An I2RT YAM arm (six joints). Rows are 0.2 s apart.
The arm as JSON. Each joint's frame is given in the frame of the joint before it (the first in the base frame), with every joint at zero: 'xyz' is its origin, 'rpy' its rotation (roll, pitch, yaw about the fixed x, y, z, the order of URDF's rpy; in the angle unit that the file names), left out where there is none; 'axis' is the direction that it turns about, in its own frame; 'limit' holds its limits. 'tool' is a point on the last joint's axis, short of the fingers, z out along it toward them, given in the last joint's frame.
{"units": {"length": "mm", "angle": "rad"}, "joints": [
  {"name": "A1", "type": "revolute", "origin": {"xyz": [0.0, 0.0, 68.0]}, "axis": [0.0, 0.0, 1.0], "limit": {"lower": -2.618, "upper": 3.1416}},
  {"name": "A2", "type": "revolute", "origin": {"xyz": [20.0, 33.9, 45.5], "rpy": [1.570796, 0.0, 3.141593]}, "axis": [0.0, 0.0, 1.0], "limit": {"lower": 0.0, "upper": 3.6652}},
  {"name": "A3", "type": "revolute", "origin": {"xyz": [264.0, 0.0, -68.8], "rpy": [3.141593, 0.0, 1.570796]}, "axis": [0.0, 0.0, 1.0], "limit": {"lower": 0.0, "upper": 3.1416}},
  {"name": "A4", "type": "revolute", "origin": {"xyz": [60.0, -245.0, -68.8]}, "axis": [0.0, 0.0, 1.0], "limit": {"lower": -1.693, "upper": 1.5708}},
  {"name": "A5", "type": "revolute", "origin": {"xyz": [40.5, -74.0, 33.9], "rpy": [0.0, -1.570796, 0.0]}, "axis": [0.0, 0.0, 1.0], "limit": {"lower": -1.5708, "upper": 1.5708}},
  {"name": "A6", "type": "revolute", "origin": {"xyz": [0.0, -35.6, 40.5], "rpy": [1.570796, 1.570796, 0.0]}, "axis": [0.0, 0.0, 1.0], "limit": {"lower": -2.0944, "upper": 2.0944}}
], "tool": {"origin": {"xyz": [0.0, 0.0, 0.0], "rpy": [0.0, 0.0, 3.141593]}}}
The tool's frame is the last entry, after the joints.
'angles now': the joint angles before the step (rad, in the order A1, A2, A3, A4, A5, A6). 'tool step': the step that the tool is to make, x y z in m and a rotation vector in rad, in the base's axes. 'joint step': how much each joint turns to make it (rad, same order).
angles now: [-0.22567 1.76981 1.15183 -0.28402 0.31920 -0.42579]
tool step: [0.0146 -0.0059 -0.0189 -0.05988 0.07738 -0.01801]
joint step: [-0.00028 0.09649 0.05293 -0.00691 0.07118 -0.03329]
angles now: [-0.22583 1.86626 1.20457 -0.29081 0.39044 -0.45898]
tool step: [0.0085 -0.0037 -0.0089 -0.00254 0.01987 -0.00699]
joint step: [-0.00365 0.05000 0.03382 -0.00209 0.00762 -0.00134]
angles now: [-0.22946 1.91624 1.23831 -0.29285 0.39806 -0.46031]
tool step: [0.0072 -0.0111 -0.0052 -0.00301 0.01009 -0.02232]
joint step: [-0.02212 0.04442 0.04194 -0.00541 0.00452 -0.00307]
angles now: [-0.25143 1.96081 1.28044 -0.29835 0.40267 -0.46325]
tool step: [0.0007 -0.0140 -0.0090 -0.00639 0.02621 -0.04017]
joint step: [-0.03118 0.03693 0.01964 -0.00646 0.01587 0.00038]
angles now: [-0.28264 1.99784 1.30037 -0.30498 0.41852 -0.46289]
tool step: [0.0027 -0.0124 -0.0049 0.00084 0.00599 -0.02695]
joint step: [-0.02652 0.03187 0.02759 -0.00163 0.00103 -0.00016]
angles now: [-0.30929 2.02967 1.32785 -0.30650 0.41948 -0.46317]
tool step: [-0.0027 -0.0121 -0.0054 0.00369 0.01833 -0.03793]
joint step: [-0.02881 0.01985 0.01134 -0.01299 0.00677 0.00718]
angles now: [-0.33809 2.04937 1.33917 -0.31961 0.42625 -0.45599]
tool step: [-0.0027 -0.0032 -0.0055 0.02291 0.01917 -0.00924]
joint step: [-0.01038 0.01072 -0.00032 -0.01767 -0.01364 0.00724]
